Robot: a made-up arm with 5 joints. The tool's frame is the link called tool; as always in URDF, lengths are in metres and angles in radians. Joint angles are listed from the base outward. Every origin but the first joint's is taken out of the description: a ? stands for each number. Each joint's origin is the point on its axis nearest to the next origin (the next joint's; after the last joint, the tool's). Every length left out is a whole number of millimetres.
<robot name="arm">
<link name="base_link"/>
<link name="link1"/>
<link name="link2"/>
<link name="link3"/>
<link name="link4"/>
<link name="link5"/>
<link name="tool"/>
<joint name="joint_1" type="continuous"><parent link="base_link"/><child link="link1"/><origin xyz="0.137 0.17 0.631" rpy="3.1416 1.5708 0"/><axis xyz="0 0 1"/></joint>
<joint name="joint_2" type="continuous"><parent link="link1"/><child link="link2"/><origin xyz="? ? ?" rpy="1.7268 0.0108 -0.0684"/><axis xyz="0 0 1"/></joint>
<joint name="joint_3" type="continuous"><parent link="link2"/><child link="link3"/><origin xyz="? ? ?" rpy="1.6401 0 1.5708"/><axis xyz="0 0 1"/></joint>
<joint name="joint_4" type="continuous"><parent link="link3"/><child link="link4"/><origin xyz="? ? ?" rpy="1.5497 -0.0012 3.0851"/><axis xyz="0 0 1"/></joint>
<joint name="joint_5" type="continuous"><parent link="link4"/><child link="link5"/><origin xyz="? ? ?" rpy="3.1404 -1.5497 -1.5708"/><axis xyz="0 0 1"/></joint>
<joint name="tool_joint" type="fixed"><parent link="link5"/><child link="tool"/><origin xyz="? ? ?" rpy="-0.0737 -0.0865 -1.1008"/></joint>
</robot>
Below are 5 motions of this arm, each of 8 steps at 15 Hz.
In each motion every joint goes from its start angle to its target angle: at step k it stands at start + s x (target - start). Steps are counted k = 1, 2, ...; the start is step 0. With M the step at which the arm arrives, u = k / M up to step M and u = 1 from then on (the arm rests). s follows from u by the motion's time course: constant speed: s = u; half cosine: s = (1 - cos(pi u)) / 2; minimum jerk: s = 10 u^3 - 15 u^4 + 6 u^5.
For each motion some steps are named. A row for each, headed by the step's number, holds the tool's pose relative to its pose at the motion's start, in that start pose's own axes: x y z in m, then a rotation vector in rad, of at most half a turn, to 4 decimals.
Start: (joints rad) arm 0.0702 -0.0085 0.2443 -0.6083 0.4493
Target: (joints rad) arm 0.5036 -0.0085 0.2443 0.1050 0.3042
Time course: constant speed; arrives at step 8
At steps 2, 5, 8:
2: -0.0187 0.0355 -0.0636 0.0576 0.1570 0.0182
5: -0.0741 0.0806 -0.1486 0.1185 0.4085 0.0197
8: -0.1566 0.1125 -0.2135 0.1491 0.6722 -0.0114

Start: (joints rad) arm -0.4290 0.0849 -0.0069 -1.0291 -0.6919
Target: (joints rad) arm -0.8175 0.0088 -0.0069 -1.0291 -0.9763
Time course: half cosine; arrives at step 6
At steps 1, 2, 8:
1: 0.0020 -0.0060 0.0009 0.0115 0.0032 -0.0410
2: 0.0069 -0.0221 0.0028 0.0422 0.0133 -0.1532
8: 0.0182 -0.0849 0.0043 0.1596 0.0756 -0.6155

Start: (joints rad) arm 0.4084 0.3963 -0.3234 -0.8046 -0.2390
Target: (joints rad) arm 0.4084 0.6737 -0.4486 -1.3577 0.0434
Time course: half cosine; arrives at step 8
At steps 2, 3, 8:
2: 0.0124 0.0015 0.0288 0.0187 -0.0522 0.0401
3: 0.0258 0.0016 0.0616 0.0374 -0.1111 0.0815
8: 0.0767 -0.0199 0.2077 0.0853 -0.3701 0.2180

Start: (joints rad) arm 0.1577 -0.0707 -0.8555 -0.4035 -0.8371
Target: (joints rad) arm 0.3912 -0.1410 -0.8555 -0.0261 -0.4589
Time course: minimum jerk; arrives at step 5
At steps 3, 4, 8:
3: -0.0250 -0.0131 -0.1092 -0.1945 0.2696 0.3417
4: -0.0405 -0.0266 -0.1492 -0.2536 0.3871 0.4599
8: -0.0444 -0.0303 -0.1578 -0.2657 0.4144 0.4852

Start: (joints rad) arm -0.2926 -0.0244 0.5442 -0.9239 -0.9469
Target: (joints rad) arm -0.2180 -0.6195 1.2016 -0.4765 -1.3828
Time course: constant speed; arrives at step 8
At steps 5, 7, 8:
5: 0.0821 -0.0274 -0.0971 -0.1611 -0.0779 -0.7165
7: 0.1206 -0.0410 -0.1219 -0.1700 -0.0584 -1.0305
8: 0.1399 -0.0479 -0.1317 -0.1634 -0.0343 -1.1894

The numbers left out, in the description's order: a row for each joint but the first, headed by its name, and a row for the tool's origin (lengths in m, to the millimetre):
joint_2: -0.201 0.141 0
joint_3: 0.143 0.117 0
joint_4: 0.08 0.336 0
joint_5: 0.288 0.096 0
tool: -0.087 -0.059 0

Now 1 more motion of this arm.
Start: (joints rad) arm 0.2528 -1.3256 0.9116 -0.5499 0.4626
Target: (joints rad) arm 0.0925 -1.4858 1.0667 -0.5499 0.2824
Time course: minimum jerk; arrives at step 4
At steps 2, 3, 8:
2: -0.0372 -0.0692 -0.0139 -0.0648 0.0280 -0.2505
3: -0.0743 -0.1189 -0.0214 -0.1181 0.0484 -0.4489
8: -0.0850 -0.1310 -0.0229 -0.1323 0.0534 -0.5007

